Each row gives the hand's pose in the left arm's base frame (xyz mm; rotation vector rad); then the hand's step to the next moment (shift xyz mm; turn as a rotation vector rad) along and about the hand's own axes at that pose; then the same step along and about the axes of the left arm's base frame.
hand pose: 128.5 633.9 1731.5 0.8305 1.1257 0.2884
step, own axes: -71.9 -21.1 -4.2 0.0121 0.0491 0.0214
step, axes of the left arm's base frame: -38.8 -55.0 33.1 0.0336 0.0309 0.0305
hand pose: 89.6 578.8 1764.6 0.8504 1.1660 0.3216
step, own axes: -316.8 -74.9 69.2 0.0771 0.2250 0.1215
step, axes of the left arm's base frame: -76.7 -277.1 167.6 0.1834 0.1455 0.1285
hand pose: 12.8 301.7 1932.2 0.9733 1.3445 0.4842
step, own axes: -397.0 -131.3 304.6 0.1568 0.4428 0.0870
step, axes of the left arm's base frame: 176.2 -474.7 106.0 0.2174 0.3366 0.2602
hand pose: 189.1 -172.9 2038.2 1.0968 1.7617 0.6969
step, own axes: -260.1 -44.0 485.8 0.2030 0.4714 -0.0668
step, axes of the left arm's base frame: 472.0 -254.4 -134.6 0.0802 0.3912 0.3293
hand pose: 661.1 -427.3 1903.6 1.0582 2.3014 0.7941
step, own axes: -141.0 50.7 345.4 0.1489 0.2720 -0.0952
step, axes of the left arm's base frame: 326.0 19.7 -187.3 -0.0080 0.2338 0.2247
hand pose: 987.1 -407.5 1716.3 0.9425 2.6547 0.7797
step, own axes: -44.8 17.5 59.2 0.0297 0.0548 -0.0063
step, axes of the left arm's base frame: 65.4 7.1 -38.7 0.0033 0.0522 0.0345
